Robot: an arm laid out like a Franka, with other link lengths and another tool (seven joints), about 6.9 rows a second.
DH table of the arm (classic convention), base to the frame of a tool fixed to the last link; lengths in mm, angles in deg. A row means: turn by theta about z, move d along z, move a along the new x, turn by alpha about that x. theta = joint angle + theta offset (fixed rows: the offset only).
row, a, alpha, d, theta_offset
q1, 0, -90, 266.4, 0
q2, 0, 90, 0, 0
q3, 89.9, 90, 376, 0
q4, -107.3, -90, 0, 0
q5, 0, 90, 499.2, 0
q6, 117, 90, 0, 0
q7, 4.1, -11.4, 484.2, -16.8
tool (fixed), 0, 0, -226.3, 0
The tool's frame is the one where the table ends.
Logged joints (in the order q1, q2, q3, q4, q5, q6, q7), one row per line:
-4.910, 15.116, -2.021, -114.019, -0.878, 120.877, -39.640
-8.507, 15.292, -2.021, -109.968, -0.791, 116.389, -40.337
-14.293, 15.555, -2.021, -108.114, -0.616, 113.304, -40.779
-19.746, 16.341, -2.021, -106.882, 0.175, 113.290, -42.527
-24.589, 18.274, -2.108, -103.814, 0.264, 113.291, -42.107
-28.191, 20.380, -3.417, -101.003, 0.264, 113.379, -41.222
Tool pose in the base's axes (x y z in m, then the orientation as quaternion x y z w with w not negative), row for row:
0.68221, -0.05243, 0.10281, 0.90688, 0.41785, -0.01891, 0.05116
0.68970, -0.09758, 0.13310, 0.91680, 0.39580, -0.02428, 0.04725
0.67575, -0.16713, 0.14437, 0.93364, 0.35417, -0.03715, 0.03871
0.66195, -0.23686, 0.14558, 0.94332, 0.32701, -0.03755, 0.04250
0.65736, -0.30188, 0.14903, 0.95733, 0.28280, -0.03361, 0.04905
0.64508, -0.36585, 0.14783, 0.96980, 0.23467, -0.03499, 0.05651
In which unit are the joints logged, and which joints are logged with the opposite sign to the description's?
The joints are logged in degrees. Opposite sign: q5.
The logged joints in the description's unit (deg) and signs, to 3 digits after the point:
-4.910, 15.116, -2.021, -114.019, 0.878, 120.877, -39.640
-8.507, 15.292, -2.021, -109.968, 0.791, 116.389, -40.337
-14.293, 15.555, -2.021, -108.114, 0.616, 113.304, -40.779
-19.746, 16.341, -2.021, -106.882, -0.175, 113.290, -42.527
-24.589, 18.274, -2.108, -103.814, -0.264, 113.291, -42.107
-28.191, 20.380, -3.417, -101.003, -0.264, 113.379, -41.222

